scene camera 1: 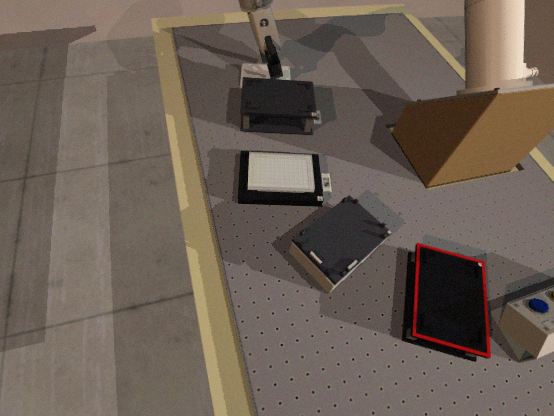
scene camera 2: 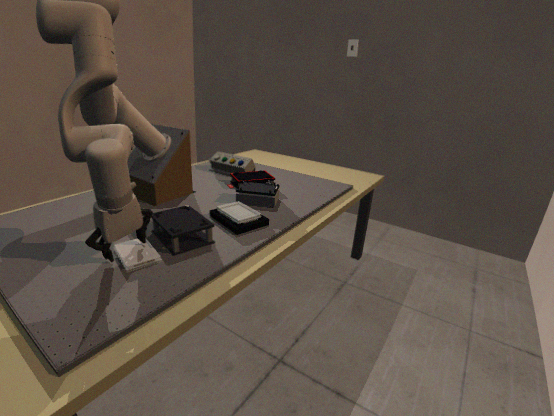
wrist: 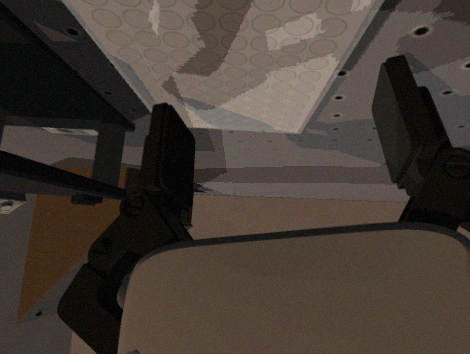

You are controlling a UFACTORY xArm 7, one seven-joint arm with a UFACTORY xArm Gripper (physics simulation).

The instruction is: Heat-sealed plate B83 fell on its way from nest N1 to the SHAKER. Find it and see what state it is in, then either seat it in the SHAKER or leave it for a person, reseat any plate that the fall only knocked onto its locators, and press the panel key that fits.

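Where they show: gripper, fingertip midpoint: (scene camera 1: 272,69) (scene camera 2: 126,249) (wrist: 273,103); arm's base, origin of the base link: (scene camera 1: 493,91) (scene camera 2: 157,148).
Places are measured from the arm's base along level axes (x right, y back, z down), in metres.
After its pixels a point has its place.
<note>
A pale plate (scene camera 1: 251,71) @(x 0.350, y -0.384, z 0.159 m) (scene camera 2: 140,256) @(x 0.343, y -0.384, z 0.159 m) (wrist: 250,60) @(x 0.346, y -0.360, z 0.159 m) lies on the perforated board beside the dark raised stand (scene camera 1: 278,95) @(x 0.196, y -0.362, z 0.116 m) (scene camera 2: 183,220) @(x 0.197, y -0.376, z 0.116 m). Its round well pattern shows in the wrist view; no label is legible there. My gripper (scene camera 2: 125,248) @(x 0.348, y -0.328, z 0.157 m) (wrist: 273,103) @(x 0.348, y -0.328, z 0.157 m) is open and empty, low at the plate, with the fingers apart near its end. Another white plate (scene camera 1: 281,171) @(x 0.002, y -0.412, z 0.136 m) (scene camera 2: 239,212) @(x 0.021, y -0.427, z 0.136 m) sits on a black nest (scene camera 1: 243,187) @(x -0.007, y -0.490, z 0.153 m) (scene camera 2: 239,229) @(x 0.078, y -0.476, z 0.157 m); whether it is fully down is unclear. A grey box with a black clipped top (scene camera 1: 345,235) @(x -0.168, y -0.353, z 0.118 m) (scene camera 2: 257,197) @(x -0.125, y -0.385, z 0.139 m) stands turned, perhaps the SHAKER; it holds no plate.
A red-edged black tray (scene camera 1: 450,300) @(x -0.314, y -0.223, z 0.133 m) (scene camera 2: 252,176) @(x -0.299, y -0.225, z 0.133 m) lies beyond the box. The button panel (scene camera 1: 525,325) @(x -0.385, y -0.137, z 0.116 m) (scene camera 2: 232,164) @(x -0.351, y -0.065, z 0.120 m) stands beside it. A brown wedge base (scene camera 1: 450,145) @(x -0.062, y -0.102, z 0.064 m) (scene camera 2: 175,175) @(x 0.003, y -0.101, z 0.087 m) (wrist: 60,235) @(x -0.010, y -0.101, z 0.069 m) carries the arm. The raised stand is close to the gripper.
</note>
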